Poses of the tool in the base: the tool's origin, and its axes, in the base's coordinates. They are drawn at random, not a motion.
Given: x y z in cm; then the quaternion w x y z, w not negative.
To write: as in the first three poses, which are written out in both.
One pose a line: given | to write
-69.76, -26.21, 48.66, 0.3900, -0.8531, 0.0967, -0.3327 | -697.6, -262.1, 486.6, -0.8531, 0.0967, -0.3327, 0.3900
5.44, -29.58, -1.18, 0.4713, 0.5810, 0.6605, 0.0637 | 54.4, -295.8, -11.8, 0.5810, 0.6605, 0.0637, 0.4713
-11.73, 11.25, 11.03, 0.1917, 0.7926, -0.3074, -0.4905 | -117.3, 112.5, 110.3, 0.7926, -0.3074, -0.4905, 0.1917
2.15, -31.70, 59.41, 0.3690, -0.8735, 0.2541, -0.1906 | 21.5, -317.0, 594.1, -0.8735, 0.2541, -0.1906, 0.3690
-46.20, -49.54, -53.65, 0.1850, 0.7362, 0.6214, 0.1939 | -462.0, -495.4, -536.5, 0.7362, 0.6214, 0.1939, 0.1850
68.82, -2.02, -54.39, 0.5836, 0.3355, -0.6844, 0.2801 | 688.2, -20.2, -543.9, 0.3355, -0.6844, 0.2801, 0.5836
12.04, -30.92, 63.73, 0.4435, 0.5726, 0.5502, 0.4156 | 120.4, -309.2, 637.3, 0.5726, 0.5502, 0.4156, 0.4435
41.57, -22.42, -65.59, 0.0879, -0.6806, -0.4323, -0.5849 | 415.7, -224.2, -655.9, -0.6806, -0.4323, -0.5849, 0.0879
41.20, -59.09, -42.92, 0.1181, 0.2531, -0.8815, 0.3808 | 412.0, -590.9, -429.2, 0.2531, -0.8815, 0.3808, 0.1181
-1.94, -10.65, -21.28, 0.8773, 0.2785, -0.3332, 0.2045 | -19.4, -106.5, -212.8, 0.2785, -0.3332, 0.2045, 0.8773
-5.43, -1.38, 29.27, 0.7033, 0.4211, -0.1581, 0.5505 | -54.3, -13.8, 292.7, 0.4211, -0.1581, 0.5505, 0.7033
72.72, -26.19, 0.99, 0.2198, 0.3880, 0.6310, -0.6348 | 727.2, -261.9, 9.9, 0.3880, 0.6310, -0.6348, 0.2198
